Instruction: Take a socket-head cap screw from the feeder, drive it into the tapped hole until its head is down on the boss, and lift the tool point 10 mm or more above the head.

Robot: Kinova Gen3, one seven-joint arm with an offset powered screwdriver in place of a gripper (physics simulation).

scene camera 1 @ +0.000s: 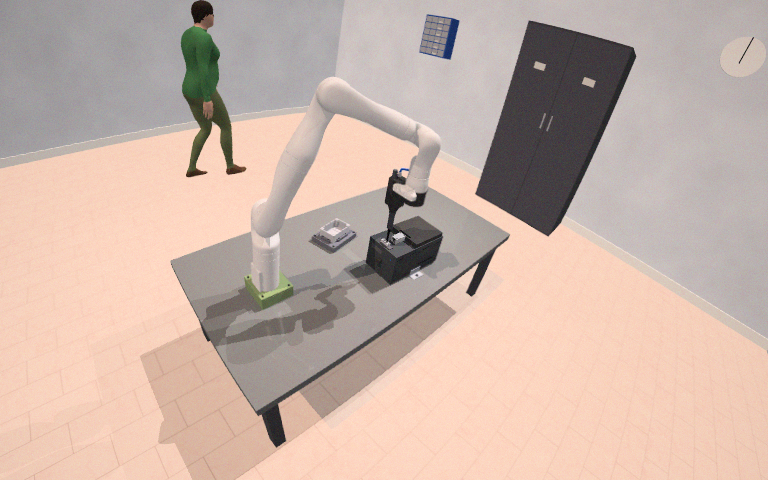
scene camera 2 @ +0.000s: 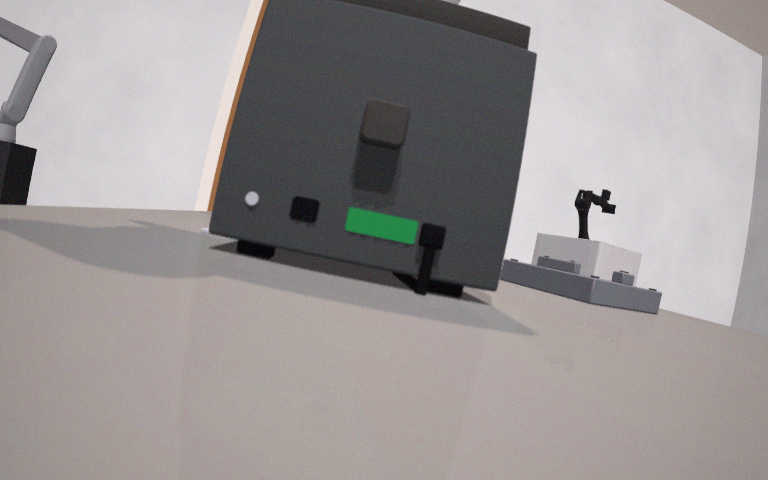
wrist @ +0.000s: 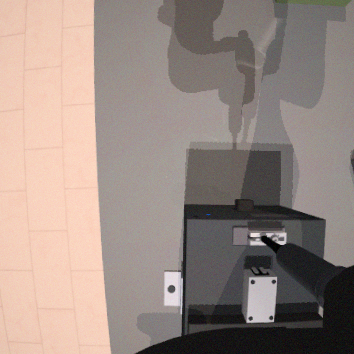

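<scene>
The screw feeder point(scene camera 1: 386, 264) point(scene camera 2: 317, 113) point(wrist: 210, 270) is a dark box on the table. Its pale metal pick-up plate point(wrist: 281, 238) is on top, near one end. My screwdriver point(scene camera 1: 388, 240) point(wrist: 263, 239) points down with its thin dark tip at this plate, touching it or just above. A round screw-like shape shows beside the tip in the wrist view. Whether a screw is on the tip is too small to tell. The light grey housing point(scene camera 1: 325, 231) point(scene camera 2: 621, 262) stands on a dark grey base plate point(scene camera 1: 322, 243) point(scene camera 2: 623, 296), away from the tool. Its tapped hole cannot be made out.
A light block point(scene camera 1: 398, 237) point(wrist: 259, 300) with dark screws stands on the feeder beside the tip. A raised dark lid point(scene camera 1: 419, 230) is behind it. A small white bracket point(scene camera 1: 416, 275) point(wrist: 172, 299) lies beside the feeder. A person point(scene camera 1: 201, 67) stands beyond the table point(scene camera 1: 339, 339).
</scene>
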